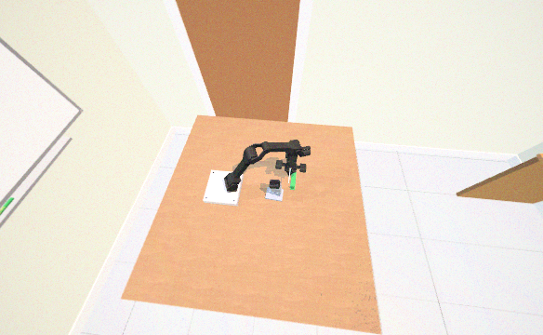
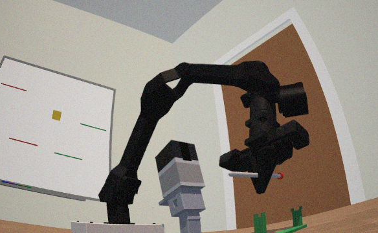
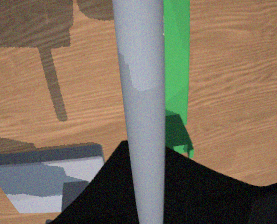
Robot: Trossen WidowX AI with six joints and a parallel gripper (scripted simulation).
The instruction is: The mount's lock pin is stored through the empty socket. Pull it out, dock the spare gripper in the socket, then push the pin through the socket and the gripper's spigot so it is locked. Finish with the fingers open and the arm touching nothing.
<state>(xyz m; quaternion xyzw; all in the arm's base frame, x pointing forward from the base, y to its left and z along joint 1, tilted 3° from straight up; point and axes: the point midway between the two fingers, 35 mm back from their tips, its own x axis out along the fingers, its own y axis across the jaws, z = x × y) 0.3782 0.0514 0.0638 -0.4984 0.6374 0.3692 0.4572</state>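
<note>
Now: the grey mount 9 cm behind my gripper tip, 9 cm to the right of it and 3 cm below it. Also, from my gripper tip: spare gripper (10 cm behind, 9 cm to the right, 4 cm above); green stand (3 cm ahead, 6 cm below).
</note>
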